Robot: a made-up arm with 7 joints.
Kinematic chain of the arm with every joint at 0, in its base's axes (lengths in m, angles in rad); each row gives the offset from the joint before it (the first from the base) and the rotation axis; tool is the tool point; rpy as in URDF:
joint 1: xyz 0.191 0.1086 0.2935 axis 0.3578 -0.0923 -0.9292
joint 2: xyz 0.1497 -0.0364 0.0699 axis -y
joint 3: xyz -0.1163 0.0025 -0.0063 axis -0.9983 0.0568 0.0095
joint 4: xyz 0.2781 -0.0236 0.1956 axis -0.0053 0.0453 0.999
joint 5: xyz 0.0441 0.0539 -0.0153 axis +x
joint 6: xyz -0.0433 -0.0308 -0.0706 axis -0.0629 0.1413 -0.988
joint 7: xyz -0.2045 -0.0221 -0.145 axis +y
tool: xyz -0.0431 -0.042 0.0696 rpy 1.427 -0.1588 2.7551
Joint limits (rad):
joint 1: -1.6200..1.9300
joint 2: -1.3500..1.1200
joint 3: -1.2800..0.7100
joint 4: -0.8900..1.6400
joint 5: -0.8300..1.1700
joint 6: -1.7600..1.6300
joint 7: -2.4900..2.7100
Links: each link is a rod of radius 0.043 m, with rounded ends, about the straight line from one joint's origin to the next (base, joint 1, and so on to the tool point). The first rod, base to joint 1, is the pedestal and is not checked.
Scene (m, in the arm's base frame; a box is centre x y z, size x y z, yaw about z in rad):
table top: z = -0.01
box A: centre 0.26 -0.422 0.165 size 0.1 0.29 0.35 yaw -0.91
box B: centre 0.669 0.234 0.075 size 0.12 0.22 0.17 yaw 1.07
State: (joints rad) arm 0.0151 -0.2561 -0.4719 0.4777 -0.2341 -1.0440 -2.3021
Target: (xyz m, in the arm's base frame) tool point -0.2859 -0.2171 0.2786
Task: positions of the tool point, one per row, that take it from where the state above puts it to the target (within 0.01 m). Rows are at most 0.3 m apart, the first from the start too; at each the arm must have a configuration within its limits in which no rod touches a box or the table.
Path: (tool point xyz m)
1: 0.5368 -0.2419 0.1877
2: 0.5499 -0.3271 0.2794
3: 0.5644 -0.3765 0.3790
4: 0.5867 -0.3903 0.4701
5: 0.3394 -0.4984 0.4649
6: 0.0794 -0.4971 0.4194
7: -0.1413 -0.3931 0.3513
8: -0.2859 -0.2171 0.2786

